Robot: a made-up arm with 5 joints. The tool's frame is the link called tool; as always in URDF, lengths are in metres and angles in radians. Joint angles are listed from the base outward.
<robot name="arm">
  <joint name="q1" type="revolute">
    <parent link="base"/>
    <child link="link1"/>
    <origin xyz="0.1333 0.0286 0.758"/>
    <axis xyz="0 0 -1"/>
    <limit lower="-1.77" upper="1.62"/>
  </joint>
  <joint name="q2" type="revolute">
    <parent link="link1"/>
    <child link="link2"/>
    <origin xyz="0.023 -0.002 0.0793"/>
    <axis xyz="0 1 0"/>
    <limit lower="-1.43" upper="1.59"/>
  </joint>
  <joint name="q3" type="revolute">
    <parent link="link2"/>
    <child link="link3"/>
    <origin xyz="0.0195 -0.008 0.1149"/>
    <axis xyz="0 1 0"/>
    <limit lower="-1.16" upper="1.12"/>
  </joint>
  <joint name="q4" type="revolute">
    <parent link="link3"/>
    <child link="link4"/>
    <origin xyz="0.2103 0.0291 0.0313"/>
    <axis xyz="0 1 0"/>
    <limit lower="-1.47" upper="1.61"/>
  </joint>
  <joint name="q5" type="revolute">
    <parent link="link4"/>
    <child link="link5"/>
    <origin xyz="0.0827 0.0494 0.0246"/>
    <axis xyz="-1 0 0"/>
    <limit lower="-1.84" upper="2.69"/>
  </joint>
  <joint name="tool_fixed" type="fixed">
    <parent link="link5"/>
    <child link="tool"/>
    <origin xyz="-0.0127 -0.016 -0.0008" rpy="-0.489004 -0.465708 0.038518"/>
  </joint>
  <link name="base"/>
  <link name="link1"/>
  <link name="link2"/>
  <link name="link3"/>
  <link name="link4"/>
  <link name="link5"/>
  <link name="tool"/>
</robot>
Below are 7 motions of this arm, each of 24 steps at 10 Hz.
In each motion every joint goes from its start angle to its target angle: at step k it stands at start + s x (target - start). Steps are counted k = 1, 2, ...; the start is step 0. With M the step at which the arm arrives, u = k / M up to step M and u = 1 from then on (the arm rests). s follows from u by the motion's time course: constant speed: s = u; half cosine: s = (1 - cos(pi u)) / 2; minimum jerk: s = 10 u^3 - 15 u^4 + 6 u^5.
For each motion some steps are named. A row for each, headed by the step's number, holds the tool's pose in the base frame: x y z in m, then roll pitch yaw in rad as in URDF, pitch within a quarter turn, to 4 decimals.
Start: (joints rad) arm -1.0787 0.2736 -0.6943 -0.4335 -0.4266
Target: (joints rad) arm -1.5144 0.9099 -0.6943 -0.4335 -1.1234
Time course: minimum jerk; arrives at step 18
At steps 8, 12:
8: 0.1891 0.3784 1.0438 0.5527 -0.9377 0.7889
12: 0.1314 0.4247 0.9539 0.7063 -0.6065 0.9789

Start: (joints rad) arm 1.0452 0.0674 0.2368 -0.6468 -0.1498
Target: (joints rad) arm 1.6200 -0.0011 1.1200 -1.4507 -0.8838
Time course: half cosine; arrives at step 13
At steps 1, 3, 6, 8, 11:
1: 0.3367 -0.2221 0.9586 -0.2888 -0.8075 -1.1082
3: 0.3186 -0.2304 0.9387 -0.1785 -0.8001 -1.2243
6: 0.2647 -0.2382 0.8856 0.1220 -0.7587 -1.5397
8: 0.2254 -0.2291 0.8500 0.3340 -0.7099 -1.7609
11: 0.1879 -0.2054 0.8167 0.5533 -0.6415 -1.9871

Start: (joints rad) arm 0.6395 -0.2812 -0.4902 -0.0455 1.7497
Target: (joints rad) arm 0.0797 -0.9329 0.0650 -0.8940 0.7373
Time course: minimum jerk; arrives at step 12
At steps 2, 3, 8, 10, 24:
2: 0.2971 -0.0023 1.2016 -2.6014 -0.6515 -0.0339
3: 0.2880 0.0093 1.2025 -2.6029 -0.7292 0.0583
8: 0.1777 0.0794 1.1803 2.7520 -1.1073 1.9058
10: 0.1501 0.0837 1.1671 2.5223 -0.9884 2.3797
24: 0.1447 0.0840 1.1642 2.4959 -0.9576 2.4567

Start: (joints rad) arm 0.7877 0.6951 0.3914 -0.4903 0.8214
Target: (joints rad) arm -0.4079 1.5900 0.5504 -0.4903 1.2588
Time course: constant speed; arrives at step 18
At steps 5, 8, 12, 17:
5: 0.4025 -0.0382 0.6575 -1.0979 0.5758 0.0194
8: 0.3763 0.0263 0.6202 -1.0310 0.7482 0.3206
12: 0.3125 0.0910 0.5811 -0.8482 0.9527 0.8152
17: 0.2074 0.1212 0.5518 -0.3584 1.1085 1.6927

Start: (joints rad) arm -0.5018 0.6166 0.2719 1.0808 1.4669
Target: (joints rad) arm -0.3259 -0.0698 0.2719 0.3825 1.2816
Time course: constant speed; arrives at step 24
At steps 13, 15, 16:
13: 0.4108 0.2182 0.8155 -1.0400 0.9587 1.2972
15: 0.4167 0.2152 0.8369 -1.1733 0.8762 1.1623
16: 0.4191 0.2134 0.8477 -1.2288 0.8313 1.1063

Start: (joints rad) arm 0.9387 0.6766 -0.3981 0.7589 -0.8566
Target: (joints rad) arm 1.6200 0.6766 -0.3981 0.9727 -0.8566
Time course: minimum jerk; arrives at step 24
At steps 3, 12, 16, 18, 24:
3: 0.3944 -0.2355 0.8326 0.0612 0.6542 -1.3603
12: 0.2931 -0.3002 0.8282 0.0049 0.7483 -1.7264
16: 0.2251 -0.3214 0.8258 -0.0337 0.8039 -1.9511
18: 0.1995 -0.3258 0.8250 -0.0490 0.8241 -2.0347
24: 0.1744 -0.3282 0.8243 -0.0645 0.8436 -2.1167

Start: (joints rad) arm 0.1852 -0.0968 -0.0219 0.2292 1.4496
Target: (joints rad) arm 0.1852 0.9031 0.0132 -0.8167 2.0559
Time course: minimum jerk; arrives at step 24
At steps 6, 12, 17, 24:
6: 0.4672 0.0340 1.0184 -1.9408 0.1057 0.2847
12: 0.5059 0.0306 0.9154 -2.1590 0.2096 0.2762
17: 0.5041 0.0343 0.8184 -2.3559 0.2972 0.2484
24: 0.4928 0.0378 0.7773 -2.4447 0.3336 0.2301

